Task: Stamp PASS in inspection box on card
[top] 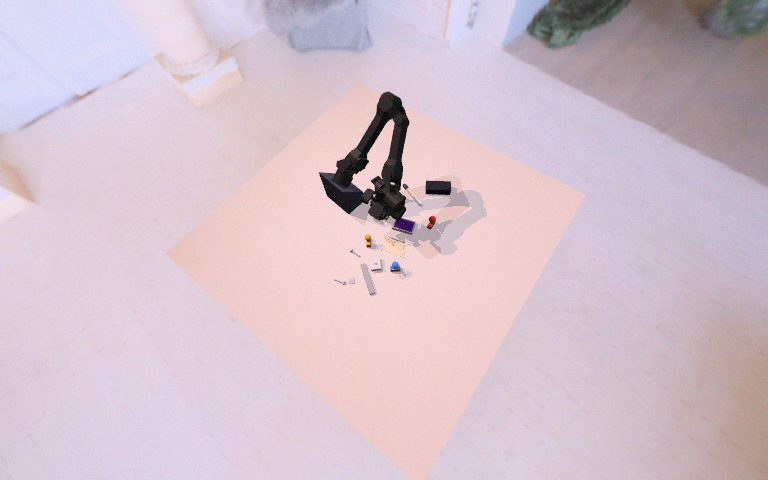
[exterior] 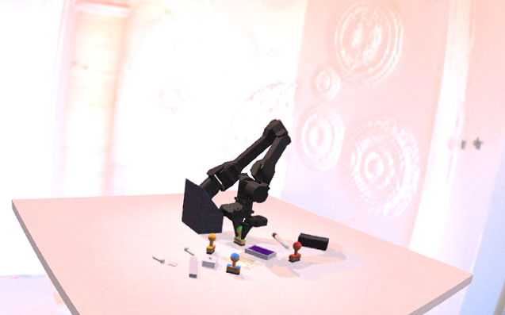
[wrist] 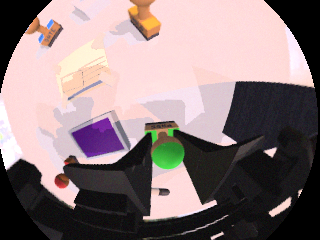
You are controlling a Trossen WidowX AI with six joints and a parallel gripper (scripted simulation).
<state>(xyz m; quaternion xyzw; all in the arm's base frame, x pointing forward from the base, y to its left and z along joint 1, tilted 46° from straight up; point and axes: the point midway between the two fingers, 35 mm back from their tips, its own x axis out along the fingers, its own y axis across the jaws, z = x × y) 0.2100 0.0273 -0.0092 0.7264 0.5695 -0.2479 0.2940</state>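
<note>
Now: gripper tip right at the green-knobbed stamp. The rest, counted from my gripper tip: card (110 mm ahead, 100 mm to the right, 30 mm below); purple ink pad (100 mm ahead, 10 mm to the left, 20 mm below); orange-knobbed stamp (10 mm ahead, 140 mm to the right, 10 mm below).
</note>
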